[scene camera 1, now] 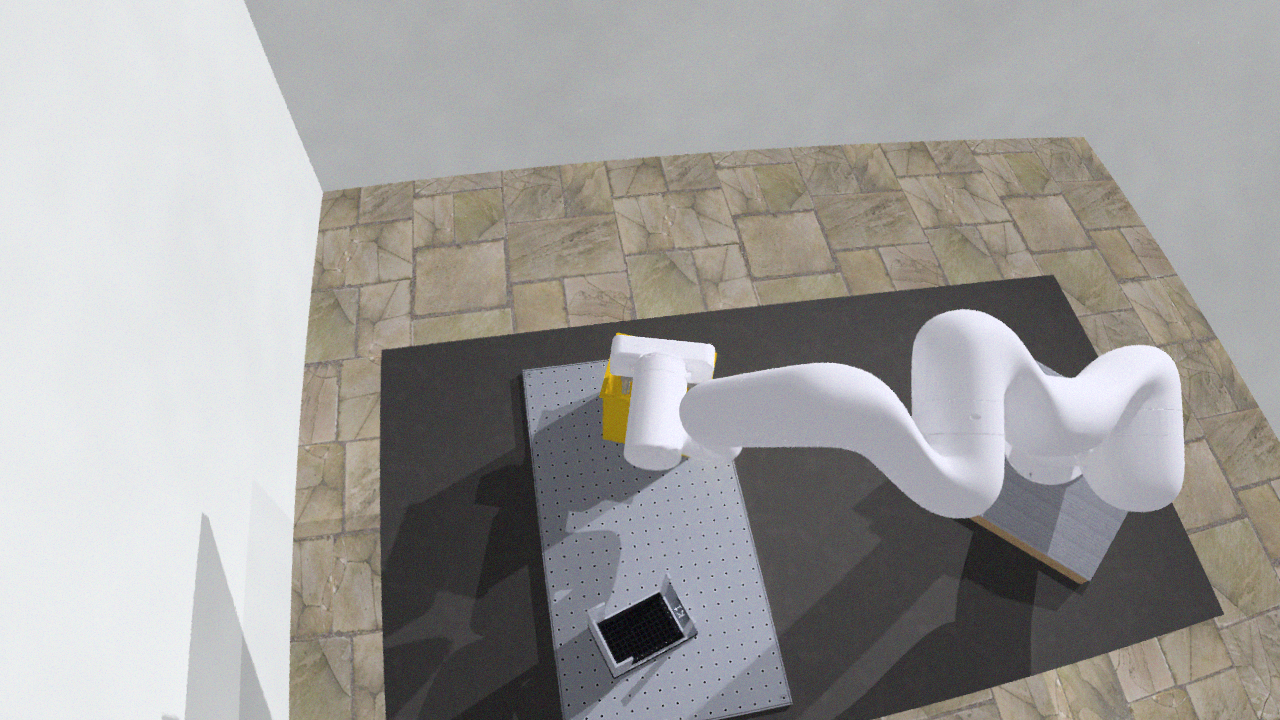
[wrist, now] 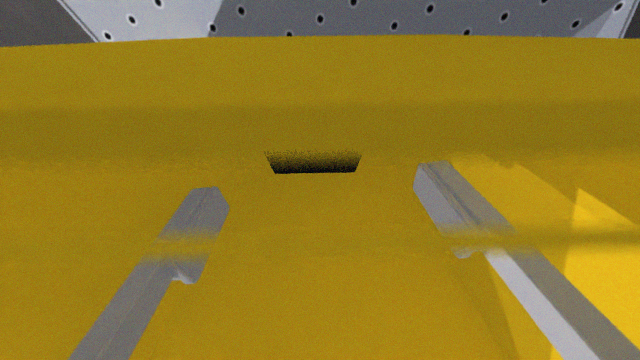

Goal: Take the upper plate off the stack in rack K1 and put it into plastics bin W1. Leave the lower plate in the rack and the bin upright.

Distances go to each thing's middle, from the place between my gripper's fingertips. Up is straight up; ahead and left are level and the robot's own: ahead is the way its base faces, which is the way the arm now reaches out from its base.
I see my gripper 10 mm above the yellow plastics bin W1 (scene camera 1: 616, 405).
